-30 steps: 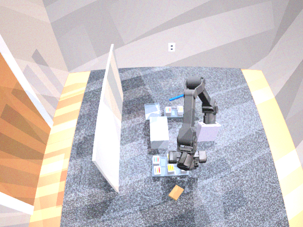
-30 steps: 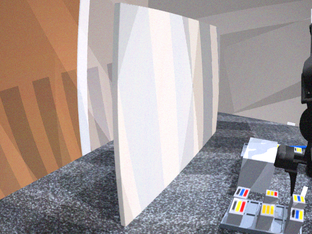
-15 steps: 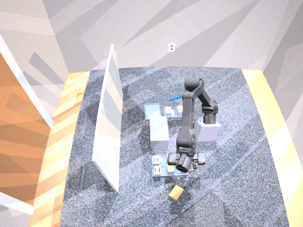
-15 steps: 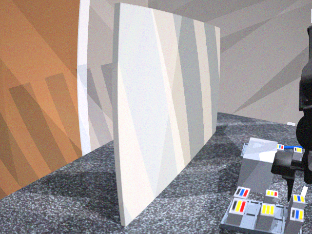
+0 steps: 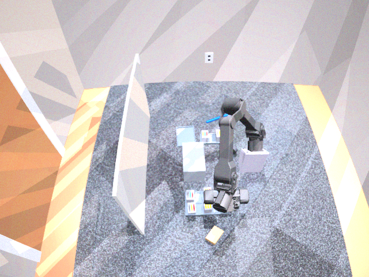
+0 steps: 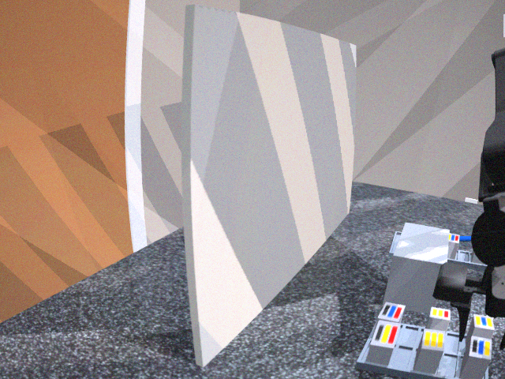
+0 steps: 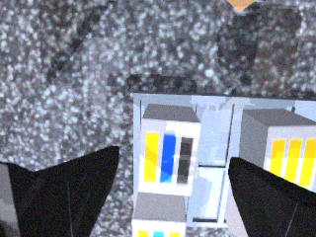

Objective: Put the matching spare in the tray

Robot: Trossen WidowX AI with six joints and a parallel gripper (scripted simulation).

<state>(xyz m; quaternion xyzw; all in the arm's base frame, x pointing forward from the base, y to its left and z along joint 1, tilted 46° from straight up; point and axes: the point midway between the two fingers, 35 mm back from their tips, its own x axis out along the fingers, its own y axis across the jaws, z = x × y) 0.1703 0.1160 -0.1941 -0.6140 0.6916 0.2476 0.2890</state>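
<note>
Right now the light blue tray is 43 cm to the right of my gripper tip, 14 cm ahead of it and 6 cm below it. The rest, counted from my gripper tip: dark cylinder: 31 cm to the right, 9 cm behind, 4 cm below; then tan block: 13 cm to the left, 5 cm below, 5 cm ahead; then mounted unit: 23 cm to the right, 12 cm ahead, 1 cm below.
</note>
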